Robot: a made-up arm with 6 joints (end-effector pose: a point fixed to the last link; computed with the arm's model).
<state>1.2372 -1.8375 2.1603 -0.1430 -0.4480 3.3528</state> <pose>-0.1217 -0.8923 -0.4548 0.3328 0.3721 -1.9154</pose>
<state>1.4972 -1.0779 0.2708 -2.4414 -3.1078 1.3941</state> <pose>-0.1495 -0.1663 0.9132 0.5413 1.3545 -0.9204</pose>
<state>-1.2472 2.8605 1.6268 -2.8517 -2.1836 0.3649</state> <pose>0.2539 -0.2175 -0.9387 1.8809 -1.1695 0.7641</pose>
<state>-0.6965 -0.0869 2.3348 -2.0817 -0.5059 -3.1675</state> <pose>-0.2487 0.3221 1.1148 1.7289 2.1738 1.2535</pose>
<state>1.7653 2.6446 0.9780 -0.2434 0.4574 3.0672</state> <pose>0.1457 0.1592 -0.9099 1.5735 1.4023 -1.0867</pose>
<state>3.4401 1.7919 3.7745 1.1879 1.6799 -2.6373</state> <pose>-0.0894 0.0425 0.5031 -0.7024 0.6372 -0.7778</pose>
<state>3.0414 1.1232 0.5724 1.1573 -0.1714 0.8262</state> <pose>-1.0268 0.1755 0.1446 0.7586 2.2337 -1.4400</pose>
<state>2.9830 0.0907 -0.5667 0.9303 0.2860 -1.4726</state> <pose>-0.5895 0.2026 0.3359 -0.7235 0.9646 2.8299</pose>
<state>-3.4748 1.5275 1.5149 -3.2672 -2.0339 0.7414</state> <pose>-1.0889 0.1889 0.1516 -0.9580 -0.9684 -0.6314</pose>
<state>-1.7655 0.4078 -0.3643 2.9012 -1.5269 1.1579</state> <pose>0.0434 -0.6787 0.1625 0.6871 -1.9543 -0.4916</pose>
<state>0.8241 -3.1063 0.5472 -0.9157 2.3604 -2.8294</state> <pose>-0.3399 -0.5279 -0.5398 2.0518 0.2548 0.1156</pose>
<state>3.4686 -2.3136 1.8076 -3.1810 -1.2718 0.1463</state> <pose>0.7094 0.0517 -0.7197 -0.3980 2.2266 0.3469</pose>
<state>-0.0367 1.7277 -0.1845 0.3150 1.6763 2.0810</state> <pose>0.3167 -0.1819 -0.5525 -1.9813 -0.1384 0.4010</pose>
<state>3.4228 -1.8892 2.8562 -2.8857 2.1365 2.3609</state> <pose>0.5111 -0.0326 -0.6457 -2.0838 -0.8313 -0.3435</pose>
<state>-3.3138 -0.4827 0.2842 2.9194 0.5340 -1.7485</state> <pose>-0.2157 -0.1397 0.9937 0.2450 -1.7068 2.4015</pose>
